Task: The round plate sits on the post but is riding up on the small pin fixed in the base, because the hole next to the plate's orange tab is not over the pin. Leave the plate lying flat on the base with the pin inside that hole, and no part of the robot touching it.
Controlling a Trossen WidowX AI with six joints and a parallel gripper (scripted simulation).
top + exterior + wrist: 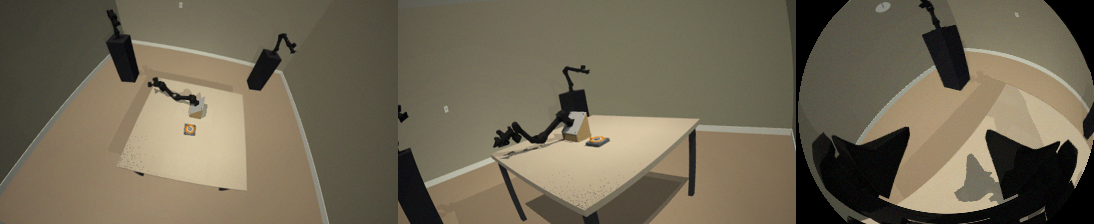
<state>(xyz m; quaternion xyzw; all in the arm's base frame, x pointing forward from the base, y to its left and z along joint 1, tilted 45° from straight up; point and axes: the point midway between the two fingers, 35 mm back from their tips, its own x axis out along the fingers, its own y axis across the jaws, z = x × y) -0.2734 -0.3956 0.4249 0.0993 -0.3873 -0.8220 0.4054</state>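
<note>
Right now my gripper tip is 590 mm short of the grey square base, 540 mm to the right of it and 80 mm above it.
</note>
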